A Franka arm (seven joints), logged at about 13 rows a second.
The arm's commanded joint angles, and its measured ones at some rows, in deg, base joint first. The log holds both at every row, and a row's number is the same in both.
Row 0, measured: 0.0 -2.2 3.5 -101.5 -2.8 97.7 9.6
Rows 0 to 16, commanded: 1.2 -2.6 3.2 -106.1 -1.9 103.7 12.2; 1.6 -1.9 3.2 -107.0 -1.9 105.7 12.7; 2.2 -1.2 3.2 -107.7 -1.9 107.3 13.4; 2.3 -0.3 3.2 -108.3 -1.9 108.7 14.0; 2.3 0.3 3.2 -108.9 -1.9 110.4 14.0; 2.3 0.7 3.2 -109.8 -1.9 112.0 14.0; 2.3 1.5 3.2 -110.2 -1.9 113.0 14.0; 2.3 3.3 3.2 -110.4 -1.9 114.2 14.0; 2.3 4.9 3.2 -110.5 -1.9 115.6 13.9; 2.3 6.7 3.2 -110.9 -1.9 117.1 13.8; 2.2 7.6 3.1 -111.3 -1.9 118.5 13.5; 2.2 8.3 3.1 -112.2 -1.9 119.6 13.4; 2.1 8.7 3.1 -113.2 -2.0 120.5 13.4; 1.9 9.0 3.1 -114.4 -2.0 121.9 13.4; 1.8 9.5 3.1 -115.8 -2.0 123.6 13.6; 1.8 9.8 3.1 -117.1 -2.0 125.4 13.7; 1.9 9.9 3.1 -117.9 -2.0 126.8 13.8
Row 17, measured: 1.8 10.7 3.2 -114.8 -2.8 123.2 13.2
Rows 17 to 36, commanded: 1.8 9.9 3.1 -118.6 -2.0 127.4 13.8; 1.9 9.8 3.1 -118.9 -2.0 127.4 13.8; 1.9 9.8 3.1 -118.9 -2.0 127.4 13.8; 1.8 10.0 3.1 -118.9 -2.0 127.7 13.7; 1.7 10.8 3.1 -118.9 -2.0 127.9 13.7; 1.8 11.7 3.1 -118.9 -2.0 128.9 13.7; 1.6 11.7 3.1 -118.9 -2.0 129.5 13.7; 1.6 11.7 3.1 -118.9 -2.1 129.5 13.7; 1.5 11.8 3.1 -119.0 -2.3 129.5 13.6; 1.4 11.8 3.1 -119.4 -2.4 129.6 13.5; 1.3 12.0 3.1 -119.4 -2.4 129.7 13.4; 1.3 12.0 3.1 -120.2 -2.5 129.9 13.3; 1.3 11.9 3.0 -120.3 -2.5 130.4 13.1; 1.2 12.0 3.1 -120.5 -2.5 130.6 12.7; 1.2 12.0 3.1 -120.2 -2.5 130.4 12.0; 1.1 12.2 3.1 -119.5 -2.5 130.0 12.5; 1.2 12.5 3.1 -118.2 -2.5 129.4 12.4; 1.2 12.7 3.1 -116.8 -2.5 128.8 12.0; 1.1 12.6 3.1 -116.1 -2.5 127.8 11.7; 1.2 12.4 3.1 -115.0 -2.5 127.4 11.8
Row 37, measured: 1.7 12.4 2.7 -117.4 -2.8 128.7 12.7
